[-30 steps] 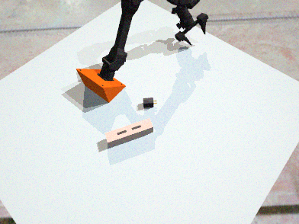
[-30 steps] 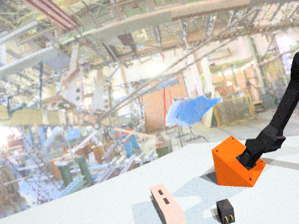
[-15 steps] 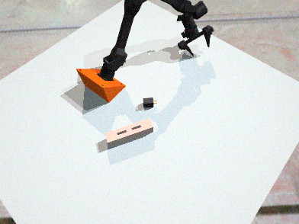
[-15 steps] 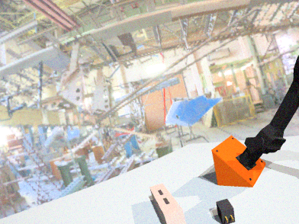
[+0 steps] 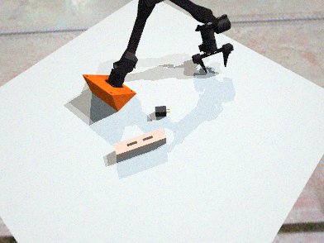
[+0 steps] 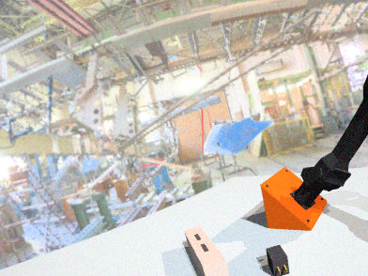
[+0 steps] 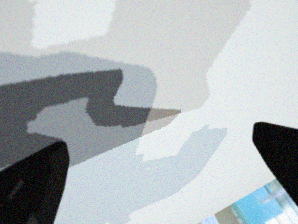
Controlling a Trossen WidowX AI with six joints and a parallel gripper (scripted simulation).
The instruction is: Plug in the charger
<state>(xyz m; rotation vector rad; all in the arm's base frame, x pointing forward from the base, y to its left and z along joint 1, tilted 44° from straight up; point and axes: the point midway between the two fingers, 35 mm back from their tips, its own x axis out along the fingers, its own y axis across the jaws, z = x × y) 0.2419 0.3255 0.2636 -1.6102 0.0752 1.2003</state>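
Now: the two-prong charger 20 mm behind my gripper tip and 340 mm to the right of it.
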